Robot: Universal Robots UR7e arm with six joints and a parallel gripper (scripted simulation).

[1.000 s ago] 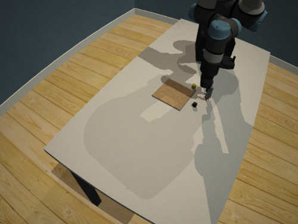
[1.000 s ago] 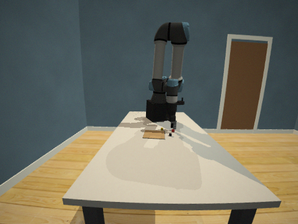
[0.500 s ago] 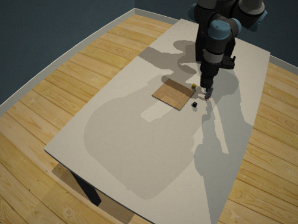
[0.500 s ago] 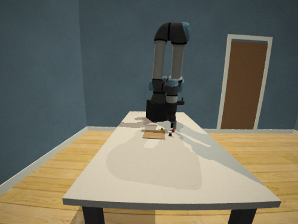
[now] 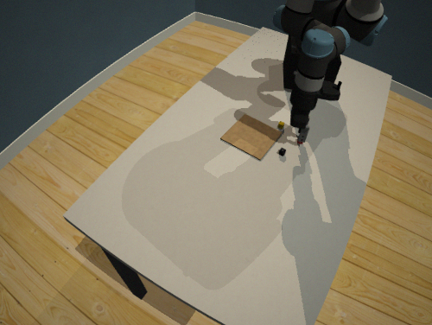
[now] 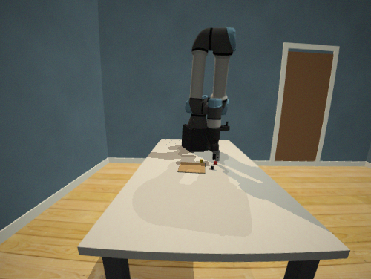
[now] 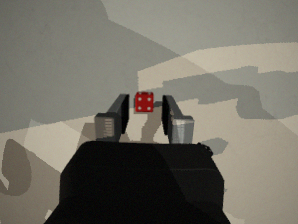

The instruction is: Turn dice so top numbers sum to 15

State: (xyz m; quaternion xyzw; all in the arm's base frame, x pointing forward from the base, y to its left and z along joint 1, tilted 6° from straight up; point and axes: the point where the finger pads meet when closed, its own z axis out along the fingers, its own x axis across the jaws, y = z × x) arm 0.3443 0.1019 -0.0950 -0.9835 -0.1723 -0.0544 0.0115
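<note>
My gripper is now 30 mm above the red die. Also, from my hand: black die 80 mm ahead, 30 mm to the right, 30 mm below; yellow die 30 mm behind, 80 mm to the right, 30 mm below; brown mat 60 mm ahead, 140 mm to the right, 40 mm below.
</note>
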